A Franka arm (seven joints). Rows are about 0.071 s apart.
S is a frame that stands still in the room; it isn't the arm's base.
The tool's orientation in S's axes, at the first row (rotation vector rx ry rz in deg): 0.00 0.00 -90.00
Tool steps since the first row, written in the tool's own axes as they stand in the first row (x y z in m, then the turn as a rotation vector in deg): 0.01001 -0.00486 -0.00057 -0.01 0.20 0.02; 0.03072 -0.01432 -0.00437 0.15 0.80 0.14; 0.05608 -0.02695 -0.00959 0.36 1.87 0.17; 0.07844 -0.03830 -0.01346 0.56 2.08 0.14; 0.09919 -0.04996 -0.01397 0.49 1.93 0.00
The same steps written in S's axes. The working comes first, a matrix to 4 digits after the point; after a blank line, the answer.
The tool's axes in the first row as the columns of a matrix, in S's axes (used below as rounded here):
0.0000 1.0000 0.0000
-1.0000 0.0000 0.0000
0.0000 0.0000 1.0000

-0.00486 -0.01001 -0.00057 0.20 0.01 0.02; -0.01432 -0.03072 -0.00437 0.80 -0.15 0.14; -0.02695 -0.05608 -0.00959 1.87 -0.36 0.17; -0.03830 -0.07844 -0.01346 2.08 -0.56 0.14; -0.04996 -0.09919 -0.01397 1.93 -0.49 0.00
